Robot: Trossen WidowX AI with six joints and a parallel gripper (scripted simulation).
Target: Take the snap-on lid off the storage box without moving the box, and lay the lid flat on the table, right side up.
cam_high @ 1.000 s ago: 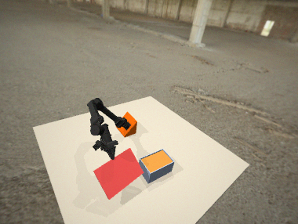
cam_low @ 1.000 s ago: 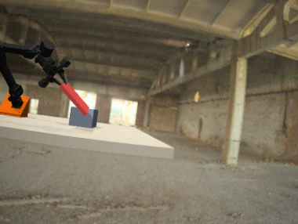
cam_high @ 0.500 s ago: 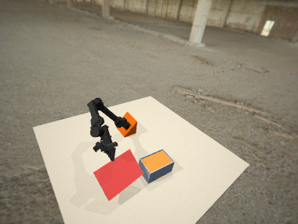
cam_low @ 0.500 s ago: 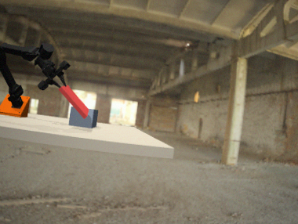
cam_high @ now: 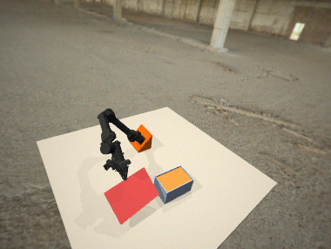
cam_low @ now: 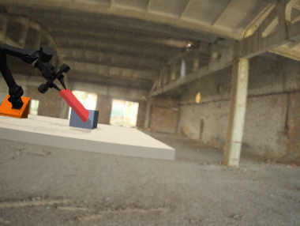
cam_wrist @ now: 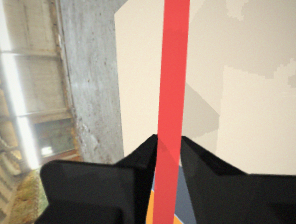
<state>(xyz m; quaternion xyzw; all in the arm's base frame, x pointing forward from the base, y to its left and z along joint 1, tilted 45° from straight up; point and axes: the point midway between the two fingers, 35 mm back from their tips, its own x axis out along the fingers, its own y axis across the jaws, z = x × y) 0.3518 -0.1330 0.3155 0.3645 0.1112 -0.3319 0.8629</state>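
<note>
The red lid lies 6 cm ahead of my gripper tip, 5 cm below it and 2 cm to the left of it. Also, from my gripper tip: storage box 29 cm to the left, 13 cm below, 8 cm ahead.
</note>
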